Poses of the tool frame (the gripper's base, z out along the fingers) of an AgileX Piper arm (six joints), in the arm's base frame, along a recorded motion.
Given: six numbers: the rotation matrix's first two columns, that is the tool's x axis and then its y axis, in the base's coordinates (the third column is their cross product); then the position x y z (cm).
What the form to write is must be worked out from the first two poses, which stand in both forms.
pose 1, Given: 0.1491 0.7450 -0.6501 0.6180 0.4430 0.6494 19.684 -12.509 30.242
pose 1, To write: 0.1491 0.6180 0.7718 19.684; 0.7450 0.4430 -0.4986 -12.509; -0.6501 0.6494 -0.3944 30.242; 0 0 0 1
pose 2, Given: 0.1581 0.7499 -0.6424 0.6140 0.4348 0.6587 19.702 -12.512 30.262
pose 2, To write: 0.1581 0.6140 0.7733 19.702; 0.7499 0.4348 -0.4986 -12.512; -0.6424 0.6587 -0.3917 30.262; 0 0 0 1
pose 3, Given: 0.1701 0.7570 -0.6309 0.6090 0.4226 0.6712 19.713 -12.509 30.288
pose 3, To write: 0.1701 0.6090 0.7747 19.713; 0.7570 0.4226 -0.4984 -12.509; -0.6309 0.6712 -0.3891 30.288; 0 0 0 1
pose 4, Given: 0.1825 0.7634 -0.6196 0.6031 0.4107 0.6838 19.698 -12.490 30.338
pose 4, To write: 0.1825 0.6031 0.7765 19.698; 0.7634 0.4107 -0.4985 -12.490; -0.6196 0.6838 -0.3855 30.338; 0 0 0 1
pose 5, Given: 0.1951 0.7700 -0.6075 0.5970 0.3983 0.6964 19.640 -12.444 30.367
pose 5, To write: 0.1951 0.5970 0.7782 19.640; 0.7700 0.3983 -0.4985 -12.444; -0.6075 0.6964 -0.3820 30.367; 0 0 0 1
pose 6, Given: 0.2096 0.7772 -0.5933 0.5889 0.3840 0.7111 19.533 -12.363 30.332
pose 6, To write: 0.2096 0.5889 0.7805 19.533; 0.7772 0.3840 -0.4984 -12.363; -0.5933 0.7111 -0.3772 30.332; 0 0 0 1
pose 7, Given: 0.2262 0.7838 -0.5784 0.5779 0.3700 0.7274 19.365 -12.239 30.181
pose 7, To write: 0.2262 0.5779 0.7841 19.365; 0.7838 0.3700 -0.4988 -12.239; -0.5784 0.7274 -0.3693 30.181; 0 0 0 1
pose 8, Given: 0.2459 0.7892 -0.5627 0.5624 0.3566 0.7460 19.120 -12.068 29.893
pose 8, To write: 0.2459 0.5624 0.7894 19.120; 0.7892 0.3566 -0.4999 -12.068; -0.5627 0.7460 -0.3562 29.893; 0 0 0 1
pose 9, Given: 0.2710 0.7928 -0.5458 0.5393 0.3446 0.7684 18.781 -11.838 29.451
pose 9, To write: 0.2710 0.5393 0.7973 18.781; 0.7928 0.3446 -0.5026 -11.838; -0.5458 0.7684 -0.3342 29.451; 0 0 0 1
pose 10, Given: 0.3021 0.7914 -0.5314 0.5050 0.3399 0.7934 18.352 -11.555 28.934
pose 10, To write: 0.3021 0.5050 0.8085 18.352; 0.7914 0.3399 -0.5080 -11.555; -0.5314 0.7934 -0.2970 28.934; 0 0 0 1
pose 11, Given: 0.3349 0.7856 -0.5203 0.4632 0.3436 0.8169 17.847 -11.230 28.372
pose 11, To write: 0.3349 0.4632 0.8205 17.847; 0.7856 0.3436 -0.5146 -11.230; -0.5203 0.8169 -0.2488 28.372; 0 0 0 1
